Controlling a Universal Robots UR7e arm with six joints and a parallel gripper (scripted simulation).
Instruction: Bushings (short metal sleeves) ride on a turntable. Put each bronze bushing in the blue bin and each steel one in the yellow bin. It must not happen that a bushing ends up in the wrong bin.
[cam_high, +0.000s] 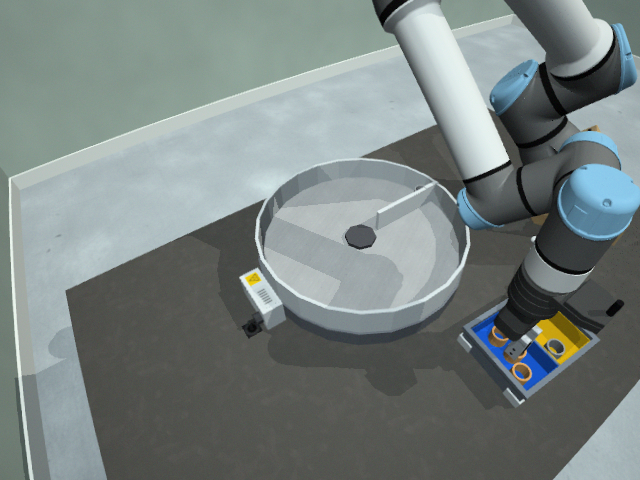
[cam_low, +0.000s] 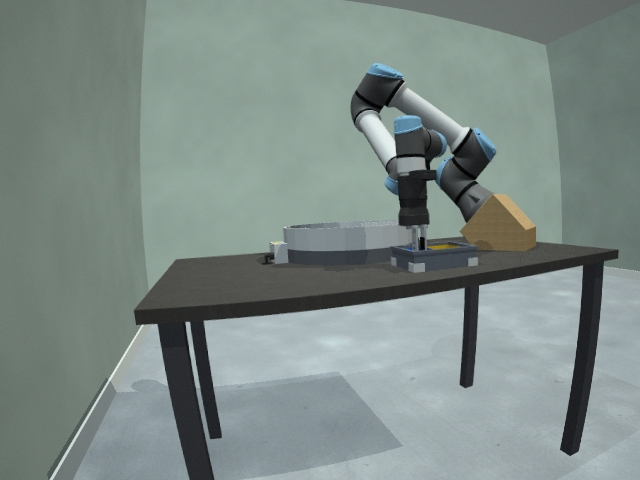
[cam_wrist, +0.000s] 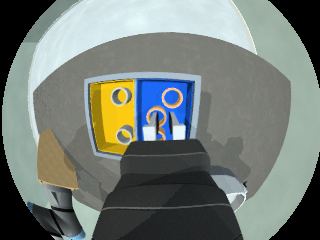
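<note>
Now: the bin 40 mm behind my hand and 30 mm below it. Round my hand: turntable (350 mm to the right, 20 mm ahead, 10 mm below).
</note>
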